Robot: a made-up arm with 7 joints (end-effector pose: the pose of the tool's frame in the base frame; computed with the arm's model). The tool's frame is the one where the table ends. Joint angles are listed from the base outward.
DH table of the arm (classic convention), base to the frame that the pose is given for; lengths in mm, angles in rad. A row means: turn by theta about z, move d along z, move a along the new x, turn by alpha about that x. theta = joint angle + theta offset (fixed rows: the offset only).
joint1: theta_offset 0; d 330.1; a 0; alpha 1.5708
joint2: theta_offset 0; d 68.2; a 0; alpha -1.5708
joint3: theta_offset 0; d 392.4; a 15.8; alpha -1.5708
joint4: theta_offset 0; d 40.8; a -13.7; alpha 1.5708
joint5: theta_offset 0; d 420.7; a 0; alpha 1.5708
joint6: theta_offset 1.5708; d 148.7; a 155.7; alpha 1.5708
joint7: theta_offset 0; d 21.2; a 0; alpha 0
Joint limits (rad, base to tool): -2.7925..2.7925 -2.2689..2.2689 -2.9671..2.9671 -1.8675..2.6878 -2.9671..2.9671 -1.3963..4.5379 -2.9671..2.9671
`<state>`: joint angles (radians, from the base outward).
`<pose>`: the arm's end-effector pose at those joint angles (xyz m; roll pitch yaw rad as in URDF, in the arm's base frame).
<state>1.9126 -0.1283 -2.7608 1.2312 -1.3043 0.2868 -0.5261</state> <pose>0.3834 -0.2468 1.1211 1.6279 0.0267 -0.4747</pose>
Working (the frame after each row of the table, in the pose's form):
after joint1: 0.0000 0.0000 0.3301 1.5708 0.0000 1.9126
after joint2: 0.0643 0.0229 0.3301 0.0000 0.1283 1.9126
after joint3: 0.0578 0.0584 0.7212 -1.6187 -0.1191 -0.8453
after joint4: 0.0849 0.0902 0.7315 -0.1071 1.1097 -0.9470
after joint5: 0.3402 -0.1876 0.9176 0.4674 0.1911 -2.3028
after joint6: 0.3931 -0.2280 1.1223 1.6358 -0.4984 -0.5074

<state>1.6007 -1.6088 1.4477 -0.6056 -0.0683 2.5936 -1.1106</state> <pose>0.3169 0.5749 0.2399 -1.1202 -1.1392 -2.0054</pose>
Working (the frame after each row of the table, in the pose's form):
after joint1: 0.0000 0.0000 0.3301 1.5708 0.0000 1.6007
after joint2: 0.0682 0.0020 0.3301 3.1415 1.5328 -1.5410
after joint3: 0.0408 0.3934 0.3133 0.0383 0.1230 -3.1070
after joint4: 0.0471 0.3874 0.3554 1.5319 0.1228 2.5658
after joint5: 0.2743 0.7411 0.3716 3.1023 0.1911 2.5631
after joint6: 0.2961 0.5753 0.2360 -1.3872 -0.0660 -1.6036

